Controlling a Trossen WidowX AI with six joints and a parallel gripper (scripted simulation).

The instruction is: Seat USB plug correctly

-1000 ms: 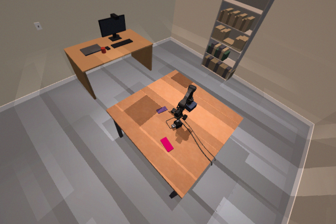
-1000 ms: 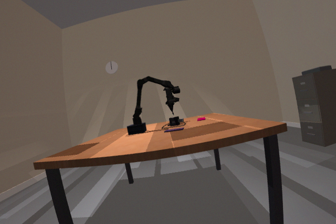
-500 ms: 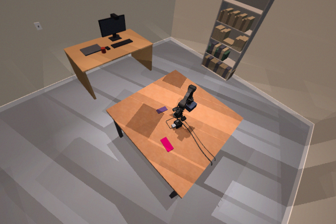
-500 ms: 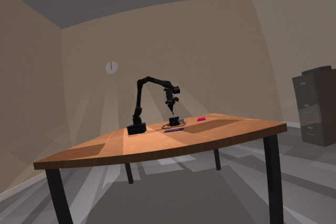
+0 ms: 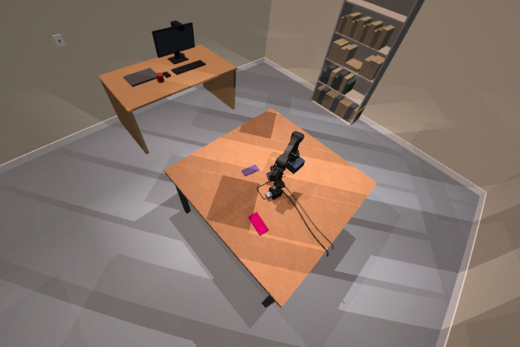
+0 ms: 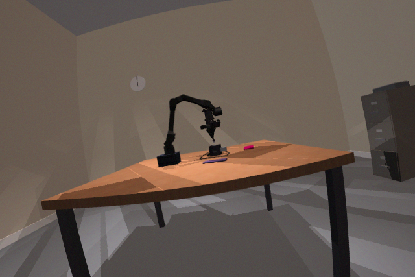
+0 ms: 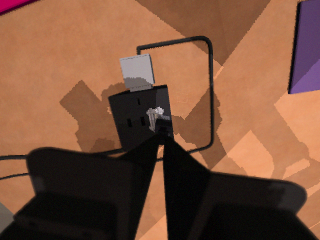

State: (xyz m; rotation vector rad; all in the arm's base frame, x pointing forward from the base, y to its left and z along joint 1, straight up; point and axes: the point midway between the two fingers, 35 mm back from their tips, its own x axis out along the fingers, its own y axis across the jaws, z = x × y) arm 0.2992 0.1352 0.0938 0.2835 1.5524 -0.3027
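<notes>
Right now my gripper tip is 20 mm above the usb plug. The rest, counted from my gripper tip: purple flat block 260 mm to the right, 130 mm below, 40 mm ahead; magenta flat block 250 mm ahead, 160 mm to the left, 130 mm below.
</notes>
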